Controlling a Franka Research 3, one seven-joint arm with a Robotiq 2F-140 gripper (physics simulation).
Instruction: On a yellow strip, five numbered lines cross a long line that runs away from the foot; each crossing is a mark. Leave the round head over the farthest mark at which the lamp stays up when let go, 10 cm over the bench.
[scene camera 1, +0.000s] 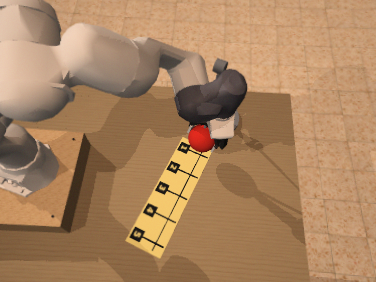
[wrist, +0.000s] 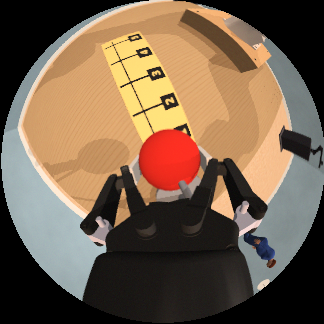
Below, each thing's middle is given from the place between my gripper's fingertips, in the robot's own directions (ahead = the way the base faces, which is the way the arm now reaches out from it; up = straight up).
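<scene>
Relative to the yellow strip (scene camera 1: 151, 232), my gripper is 100 mm above, 70 mm past and 180 mm to the left of it.
</scene>
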